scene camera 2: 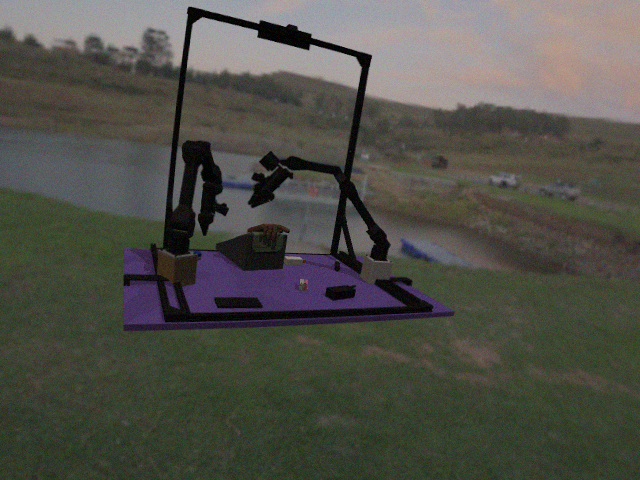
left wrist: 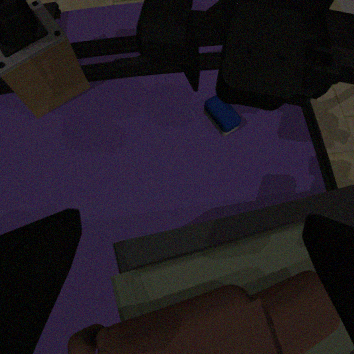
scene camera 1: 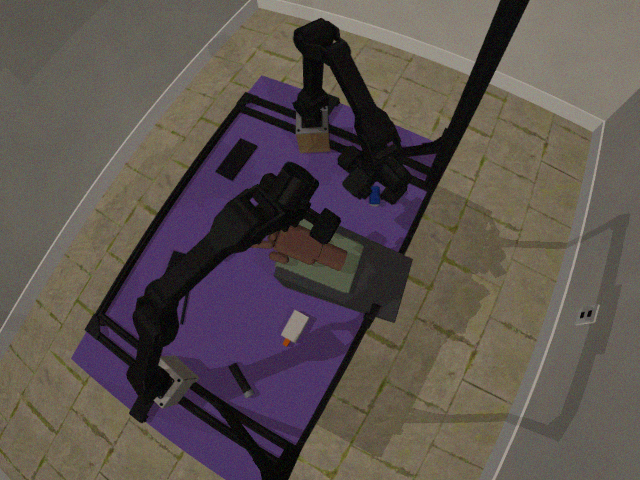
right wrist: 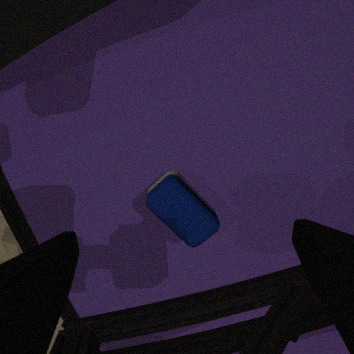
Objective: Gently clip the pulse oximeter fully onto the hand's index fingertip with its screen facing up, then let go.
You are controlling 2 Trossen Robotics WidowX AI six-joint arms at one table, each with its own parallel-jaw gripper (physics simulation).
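Places are measured from the left arm's base along level axes (x ahead, y left, z up), in metres.
Pixels of known places: left gripper, fingertip midpoint: (scene camera 2: 249,205) (left wrist: 194,223) (scene camera 1: 313,201); right gripper, fingertip midpoint: (scene camera 2: 205,233) (right wrist: 186,236); left arm's base at its link origin: (scene camera 2: 378,258) (scene camera 1: 159,382); right arm's base at its link origin: (scene camera 2: 178,252) (left wrist: 18,32) (scene camera 1: 311,119).
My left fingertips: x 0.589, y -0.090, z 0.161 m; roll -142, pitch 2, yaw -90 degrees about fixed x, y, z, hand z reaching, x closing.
Ahead of a thing's pixels: the offset from my left fingertips to its top centre.
The pulse oximeter {dx +0.202, dy -0.058, dz -0.234 m} (scene camera 1: 374,195) (left wrist: 222,115) (right wrist: 183,210), a small rounded blue block with a pale underside, lies on the purple mat; no screen shows. My right gripper (scene camera 2: 204,230) (right wrist: 186,236) is open and empty, pointing down above it. The brown hand (scene camera 1: 302,245) (scene camera 2: 268,229) (left wrist: 190,325) rests on a pale green pad (scene camera 1: 338,281) (left wrist: 150,290) on a grey sloped block (scene camera 1: 385,279) (scene camera 2: 242,255). My left gripper (scene camera 2: 252,203) (left wrist: 194,223) is open and empty, high above the hand. In scene camera 1 the left arm partly covers the hand's fingers, so the index fingertip is unclear.
A white box {dx -0.260, dy -0.097, dz -0.239 m} (scene camera 1: 295,326) with an orange end and a dark cylinder {dx -0.462, dy -0.064, dz -0.239 m} (scene camera 1: 240,378) lie on the mat. A flat black slab {dx +0.067, dy +0.402, dz -0.259 m} (scene camera 1: 236,159) (scene camera 2: 238,302), a black case {dx -0.340, dy +0.302, dz -0.231 m} (scene camera 2: 340,292) and a small pale-and-red item {dx -0.209, dy +0.230, dz -0.235 m} (scene camera 2: 303,284) are there too. A black frame (scene camera 2: 178,134) spans the table.
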